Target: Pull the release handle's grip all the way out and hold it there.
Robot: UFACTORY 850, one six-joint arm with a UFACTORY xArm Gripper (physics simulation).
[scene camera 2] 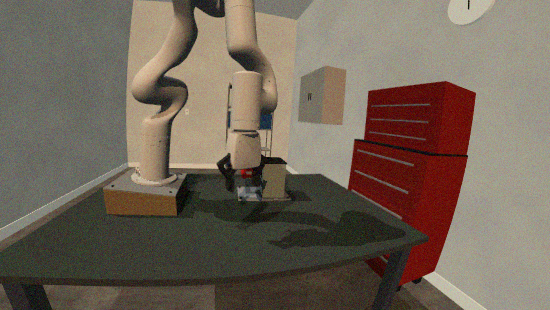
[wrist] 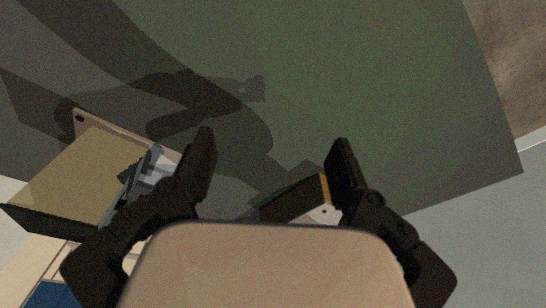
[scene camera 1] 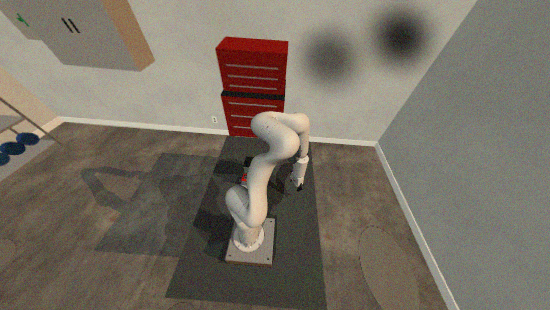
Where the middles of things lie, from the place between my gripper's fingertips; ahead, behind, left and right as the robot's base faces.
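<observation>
Base plate (wrist: 160, 161): my gripper 0.19 m short of it, 0.32 m to the right, 0.15 m above.
</observation>
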